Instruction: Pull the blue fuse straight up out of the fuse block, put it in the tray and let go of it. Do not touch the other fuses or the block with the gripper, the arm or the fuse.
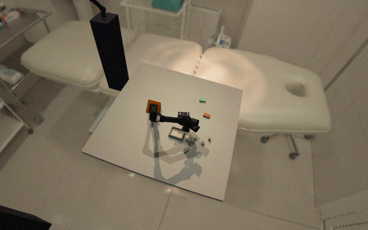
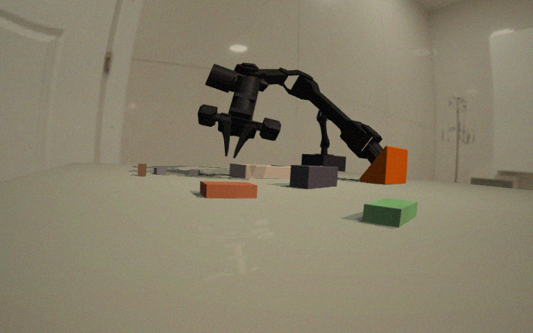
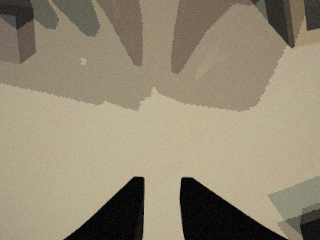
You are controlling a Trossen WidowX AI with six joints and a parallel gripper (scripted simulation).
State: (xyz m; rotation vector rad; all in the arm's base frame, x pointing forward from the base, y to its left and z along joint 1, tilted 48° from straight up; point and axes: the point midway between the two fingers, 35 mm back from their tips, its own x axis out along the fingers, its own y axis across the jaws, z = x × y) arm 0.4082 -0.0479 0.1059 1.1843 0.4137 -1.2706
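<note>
My gripper tip is now 140 mm to the right of the blue fuse, 100 mm past it and 20 mm above it. Also, from my gripper tip: green fuse 140 mm to the left, 120 mm behind, 20 mm below; then yellow fuse 150 mm to the left, 80 mm behind, 20 mm below; then tray 120 mm behind, 80 mm to the right, 50 mm below.
</note>
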